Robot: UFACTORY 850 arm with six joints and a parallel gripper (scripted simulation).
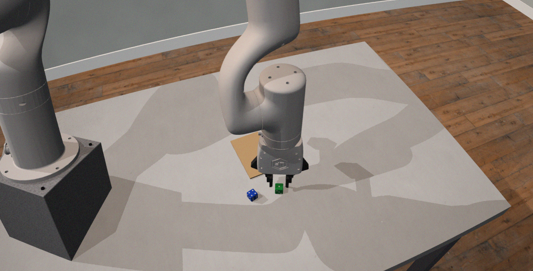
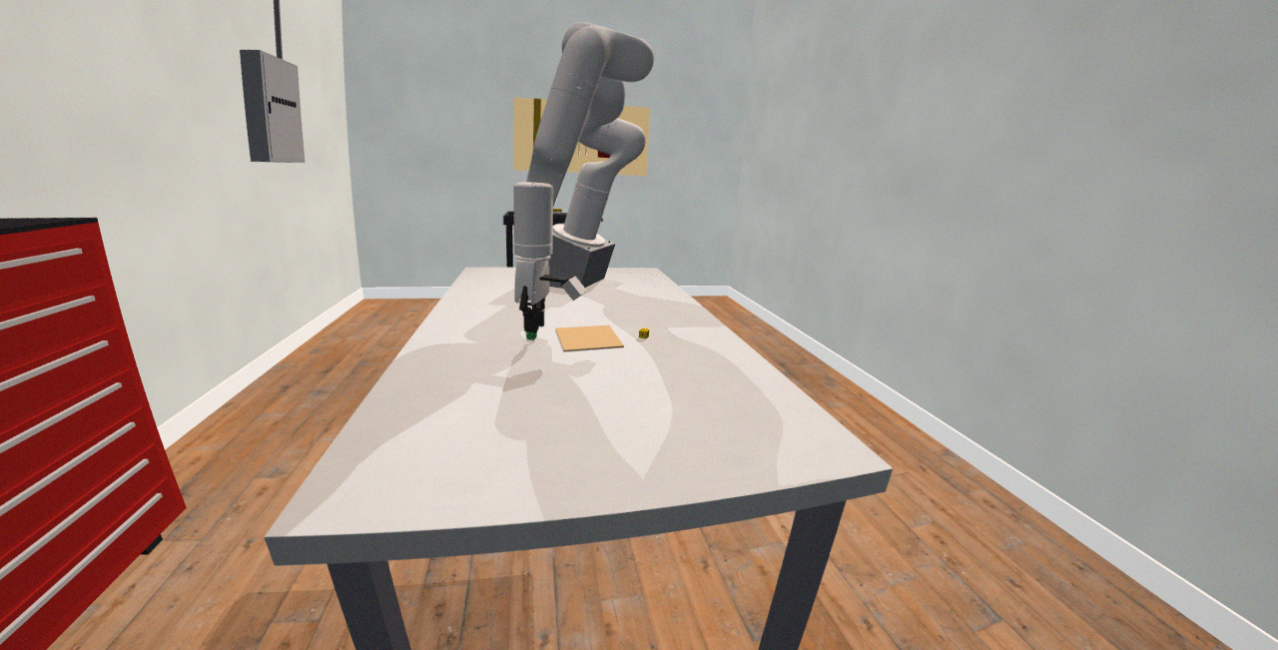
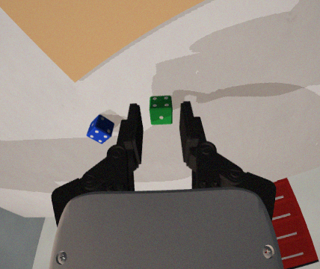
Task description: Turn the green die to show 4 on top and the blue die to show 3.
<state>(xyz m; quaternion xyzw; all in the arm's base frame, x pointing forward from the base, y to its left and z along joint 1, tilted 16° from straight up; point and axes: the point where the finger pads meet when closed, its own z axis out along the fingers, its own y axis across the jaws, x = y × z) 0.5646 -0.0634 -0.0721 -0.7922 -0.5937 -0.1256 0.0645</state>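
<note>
Now: the green die 40 mm below my hand and 10 mm to the right of it. The rest, counted from my hand: blue die: 70 mm behind, 40 mm below, 10 mm to the right; then tan mat: 130 mm to the left, 40 mm below, 10 mm behind; then yellow die: 260 mm to the left, 40 mm below, 20 mm behind.
</note>
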